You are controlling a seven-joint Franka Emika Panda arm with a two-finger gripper.
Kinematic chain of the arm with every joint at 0, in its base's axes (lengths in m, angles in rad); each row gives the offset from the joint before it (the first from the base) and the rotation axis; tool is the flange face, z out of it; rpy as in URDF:
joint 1: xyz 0 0 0.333 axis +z
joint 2: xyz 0 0 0 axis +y
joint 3: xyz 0 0 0.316 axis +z
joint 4: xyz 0.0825 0 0 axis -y
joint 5: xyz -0.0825 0 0.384 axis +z
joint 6: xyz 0 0 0 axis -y
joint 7: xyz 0.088 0 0 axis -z
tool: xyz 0 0 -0.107 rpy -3.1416 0 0
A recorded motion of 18 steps. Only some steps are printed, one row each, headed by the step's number.
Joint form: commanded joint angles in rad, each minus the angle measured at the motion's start. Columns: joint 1, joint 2, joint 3, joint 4, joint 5, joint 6, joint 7.
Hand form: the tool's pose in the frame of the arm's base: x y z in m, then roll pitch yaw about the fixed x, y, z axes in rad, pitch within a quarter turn. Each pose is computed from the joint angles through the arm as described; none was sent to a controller.
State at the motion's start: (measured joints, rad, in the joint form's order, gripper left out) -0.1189 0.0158 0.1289 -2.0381 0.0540 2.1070 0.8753
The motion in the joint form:
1: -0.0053 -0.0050 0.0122 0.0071 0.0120 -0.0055 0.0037
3: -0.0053 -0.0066 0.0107 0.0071 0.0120 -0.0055 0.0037
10: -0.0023 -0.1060 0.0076 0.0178 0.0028 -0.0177 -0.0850
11: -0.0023 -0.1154 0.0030 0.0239 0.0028 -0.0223 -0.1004
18: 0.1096 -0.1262 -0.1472 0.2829 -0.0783 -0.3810 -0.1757
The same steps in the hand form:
1: 0.5597 0.0124 0.4460 -3.0578 0.0090 -0.8935
3: 0.5595 0.0116 0.4468 -3.0567 0.0078 -0.8950
10: 0.5461 0.0130 0.5052 -3.0001 -0.0817 -0.8046
11: 0.5450 0.0107 0.5129 -2.9940 -0.0919 -0.7943
18: 0.5323 -0.0174 0.6106 -3.1063 -0.0764 -0.7257

